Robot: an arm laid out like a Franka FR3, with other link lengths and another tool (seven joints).
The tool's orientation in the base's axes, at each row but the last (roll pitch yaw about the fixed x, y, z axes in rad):
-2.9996 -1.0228 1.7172
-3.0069 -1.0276 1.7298
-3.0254 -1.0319 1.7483
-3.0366 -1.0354 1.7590
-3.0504 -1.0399 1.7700
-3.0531 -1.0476 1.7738
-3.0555 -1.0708 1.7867
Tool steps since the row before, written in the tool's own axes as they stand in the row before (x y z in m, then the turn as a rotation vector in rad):
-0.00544 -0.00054 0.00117 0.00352 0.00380 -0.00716
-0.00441 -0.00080 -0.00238 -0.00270 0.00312 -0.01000
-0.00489 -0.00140 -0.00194 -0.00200 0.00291 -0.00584
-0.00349 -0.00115 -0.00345 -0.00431 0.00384 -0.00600
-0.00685 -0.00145 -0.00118 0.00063 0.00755 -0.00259
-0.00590 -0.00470 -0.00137 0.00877 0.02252 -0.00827
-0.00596 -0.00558 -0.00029 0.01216 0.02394 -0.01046
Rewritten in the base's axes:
-0.00041 -0.00199 -0.00521 0.00527 -0.00302 0.00642
0.00023 -0.00441 -0.00250 0.00589 -0.00870 0.00259
-0.00039 -0.00444 -0.00312 0.00452 -0.00500 0.00109
0.00014 -0.00490 -0.00119 0.00568 -0.00603 -0.00087
-0.00040 -0.00477 -0.00525 0.00786 0.00025 0.00150
-0.00356 -0.00532 -0.00422 0.02289 0.00366 0.01072
-0.00465 -0.00464 -0.00486 0.02450 0.00383 0.01468

